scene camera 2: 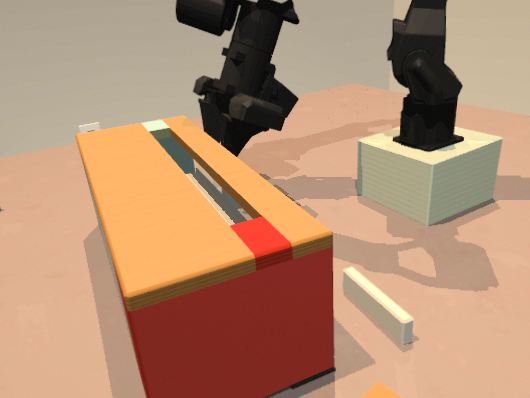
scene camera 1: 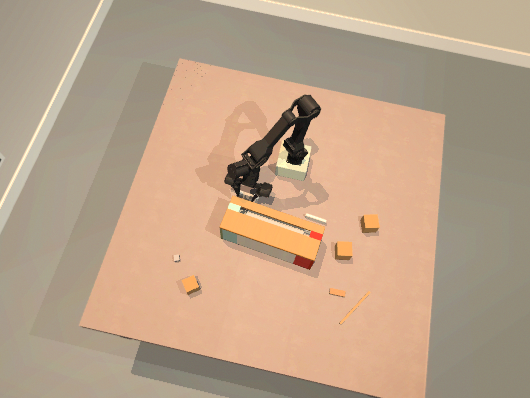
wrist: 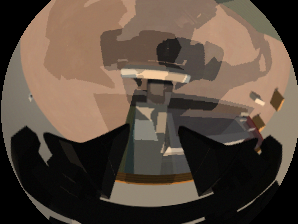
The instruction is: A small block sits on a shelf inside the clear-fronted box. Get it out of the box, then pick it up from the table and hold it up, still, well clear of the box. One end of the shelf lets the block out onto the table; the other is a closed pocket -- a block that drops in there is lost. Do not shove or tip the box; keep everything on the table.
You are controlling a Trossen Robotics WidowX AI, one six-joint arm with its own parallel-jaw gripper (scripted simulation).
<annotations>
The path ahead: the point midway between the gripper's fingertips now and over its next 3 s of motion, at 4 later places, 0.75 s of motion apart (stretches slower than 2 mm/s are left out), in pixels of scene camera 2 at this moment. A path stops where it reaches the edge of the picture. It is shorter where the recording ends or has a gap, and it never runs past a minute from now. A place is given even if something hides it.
My gripper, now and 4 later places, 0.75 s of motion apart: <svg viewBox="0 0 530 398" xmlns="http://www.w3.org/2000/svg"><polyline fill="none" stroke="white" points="217,160 220,185 225,199 223,161 215,96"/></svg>
</annotations>
